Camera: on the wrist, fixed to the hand. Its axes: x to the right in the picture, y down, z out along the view.
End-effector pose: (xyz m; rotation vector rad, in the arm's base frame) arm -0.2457 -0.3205 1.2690 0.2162 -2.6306 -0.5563
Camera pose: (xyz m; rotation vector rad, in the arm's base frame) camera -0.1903 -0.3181 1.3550 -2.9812 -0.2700 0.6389
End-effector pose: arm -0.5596 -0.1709 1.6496 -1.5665 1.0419 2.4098
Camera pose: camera -0.4924 -0.2477 1.6574 -1.0488 -1.0785 -0.2302
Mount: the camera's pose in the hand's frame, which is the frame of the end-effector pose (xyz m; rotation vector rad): -0.0166 0.0347 -0.0948 0.0042 0.4962 -3.0509
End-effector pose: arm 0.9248 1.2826 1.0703 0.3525 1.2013 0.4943
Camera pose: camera 0.8245 1.3029 1.0701 -1.6620 0.8617 -2.1197
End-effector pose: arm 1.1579 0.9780 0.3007 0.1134 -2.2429 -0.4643
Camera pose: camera 1.2424 0.9864 0.3577 -2.8104 -0.2706 1.2414
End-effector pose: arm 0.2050 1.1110 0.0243 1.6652 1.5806 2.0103
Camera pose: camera 0.1568 1.0248 0.0508 -1.4157 1.3141 0.1388
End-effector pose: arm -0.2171 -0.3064 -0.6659 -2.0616 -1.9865 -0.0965
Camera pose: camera -0.1702 -0.3461 -0.5841 1.9876 -2.0873 -0.7486
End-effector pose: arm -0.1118 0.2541 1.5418 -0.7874 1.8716 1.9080
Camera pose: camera -0.1064 0.1602 1.5822 -1.8058 -0.5376 -0.4774
